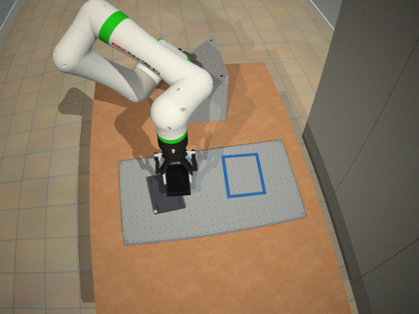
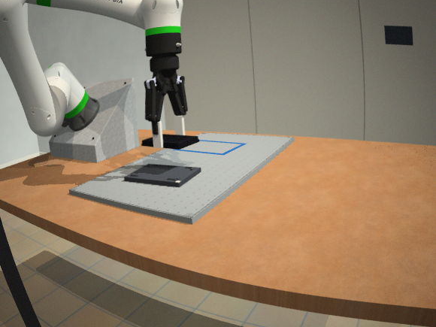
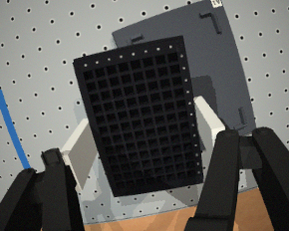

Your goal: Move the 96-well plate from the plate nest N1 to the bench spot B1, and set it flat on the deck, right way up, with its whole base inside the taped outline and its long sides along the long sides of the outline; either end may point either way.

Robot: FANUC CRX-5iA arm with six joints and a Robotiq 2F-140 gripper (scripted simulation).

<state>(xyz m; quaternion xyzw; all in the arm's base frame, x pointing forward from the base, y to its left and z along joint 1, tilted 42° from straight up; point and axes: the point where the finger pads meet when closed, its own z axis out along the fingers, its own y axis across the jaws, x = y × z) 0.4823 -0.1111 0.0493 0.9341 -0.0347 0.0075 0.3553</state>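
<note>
The dark plate nest N1 lies 9 cm below my hand, 5 cm to the right of it and 1 cm ahead of it. Also, from my hand: black 96-well plate 2 cm below.
</note>
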